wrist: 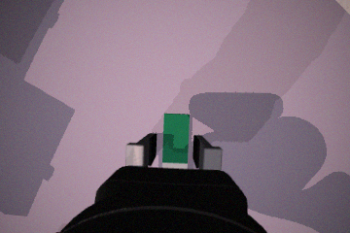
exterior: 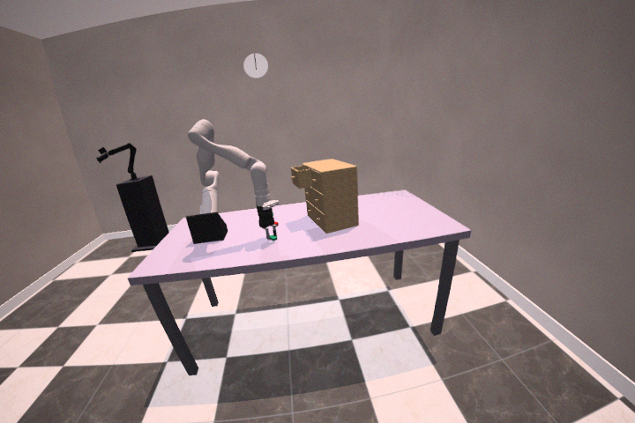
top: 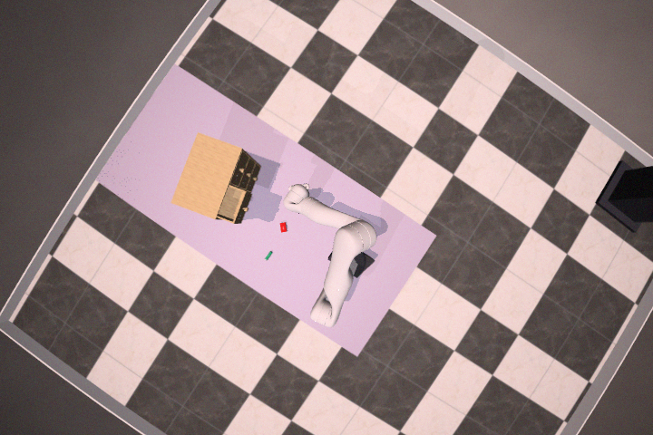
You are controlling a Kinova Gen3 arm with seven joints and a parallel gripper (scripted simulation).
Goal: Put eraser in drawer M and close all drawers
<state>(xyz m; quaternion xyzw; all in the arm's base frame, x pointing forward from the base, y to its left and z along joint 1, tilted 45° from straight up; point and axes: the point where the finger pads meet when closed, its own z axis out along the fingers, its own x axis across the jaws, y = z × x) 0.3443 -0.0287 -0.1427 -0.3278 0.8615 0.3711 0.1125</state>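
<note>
My hand is 1 cm past the eraser, 1 cm to the right of it and 2 cm above it. From my hand the other things lie so: drawer (23 cm ahead, 19 cm to the left, 22 cm above); then small red block (1 cm ahead, 16 cm to the left, 1 cm below); then green piece (2 cm behind, 33 cm to the left, 1 cm below).
</note>
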